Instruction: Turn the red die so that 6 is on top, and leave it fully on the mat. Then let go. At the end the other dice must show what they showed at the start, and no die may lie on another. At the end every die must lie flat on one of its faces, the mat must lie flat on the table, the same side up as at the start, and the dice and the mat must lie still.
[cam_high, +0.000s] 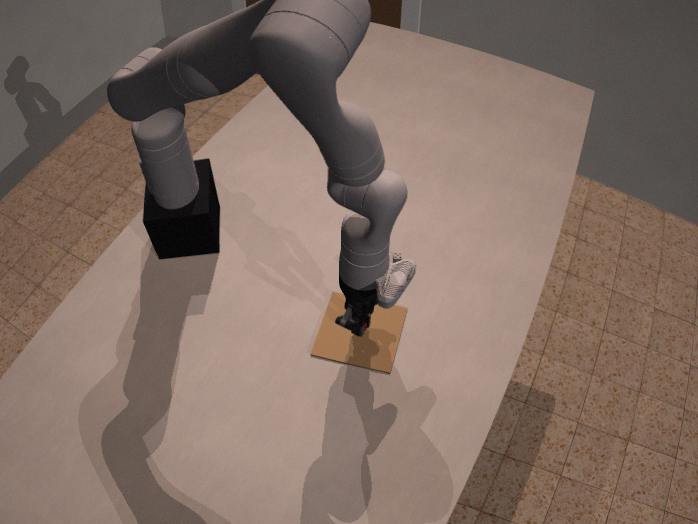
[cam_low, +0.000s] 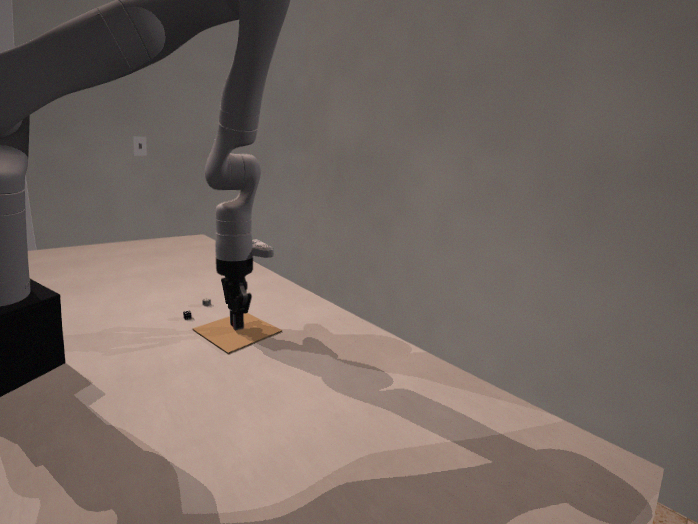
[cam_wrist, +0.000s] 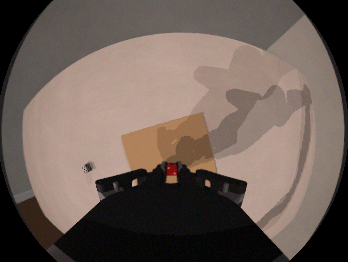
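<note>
Right now the red die is 1 cm below my hand. The rest, counted from my hand: black die: 7 cm behind, 12 cm to the left, 2 cm below; then grey die: 18 cm to the left, 2 cm below; then tan mat: 3 cm below.
</note>
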